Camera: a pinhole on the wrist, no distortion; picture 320 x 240 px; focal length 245.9 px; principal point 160.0 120.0 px. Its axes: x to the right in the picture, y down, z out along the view. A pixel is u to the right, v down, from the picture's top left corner.
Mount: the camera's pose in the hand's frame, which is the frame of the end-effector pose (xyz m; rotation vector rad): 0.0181 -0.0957 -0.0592 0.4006 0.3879 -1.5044
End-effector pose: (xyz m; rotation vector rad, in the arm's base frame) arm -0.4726 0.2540 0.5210 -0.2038 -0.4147 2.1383
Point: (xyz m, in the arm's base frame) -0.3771 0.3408 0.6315
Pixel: 161 122
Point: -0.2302 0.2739 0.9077
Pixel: 186 40
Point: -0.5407 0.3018 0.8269
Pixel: 16 176
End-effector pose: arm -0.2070 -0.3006 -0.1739 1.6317 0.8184 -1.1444
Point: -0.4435 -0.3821 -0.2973
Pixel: 164 137
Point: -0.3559 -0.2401 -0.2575
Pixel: 284 144
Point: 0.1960 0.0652 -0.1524
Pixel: behind the camera
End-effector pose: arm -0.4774 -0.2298 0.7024 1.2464 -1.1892 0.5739
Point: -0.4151 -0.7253 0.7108
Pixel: 84 192
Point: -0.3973 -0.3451 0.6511
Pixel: 81 108
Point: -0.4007 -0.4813 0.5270
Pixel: 128 51
